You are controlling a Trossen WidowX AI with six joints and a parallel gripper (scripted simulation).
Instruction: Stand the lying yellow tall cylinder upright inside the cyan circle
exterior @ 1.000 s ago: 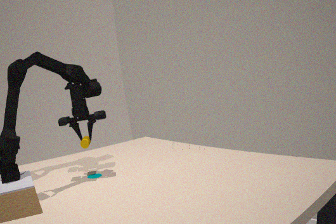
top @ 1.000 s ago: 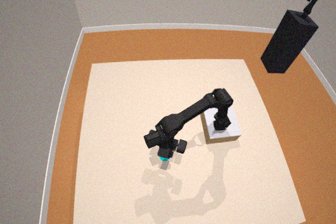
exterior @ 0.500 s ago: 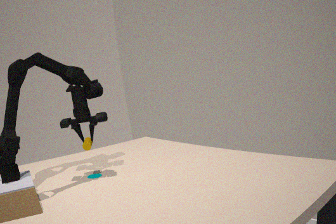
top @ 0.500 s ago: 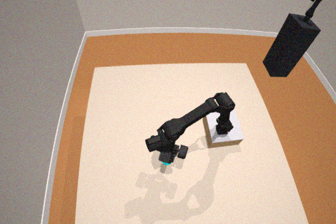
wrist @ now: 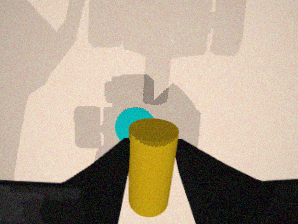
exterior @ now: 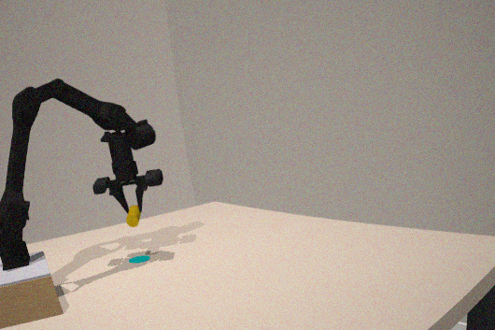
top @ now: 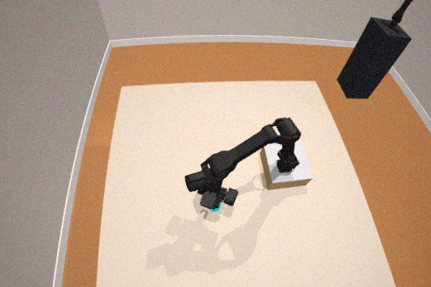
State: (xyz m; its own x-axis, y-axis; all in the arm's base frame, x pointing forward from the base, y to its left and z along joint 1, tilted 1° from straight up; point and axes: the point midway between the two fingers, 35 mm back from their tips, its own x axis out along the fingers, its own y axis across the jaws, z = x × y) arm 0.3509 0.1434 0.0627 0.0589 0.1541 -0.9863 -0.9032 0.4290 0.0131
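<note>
My gripper tip is 12 cm above the cyan circle, 2 cm past it and 1 cm to the left of it. Round my gripper tip: yellow tall cylinder: 2 cm to the right, 1 cm behind.
</note>
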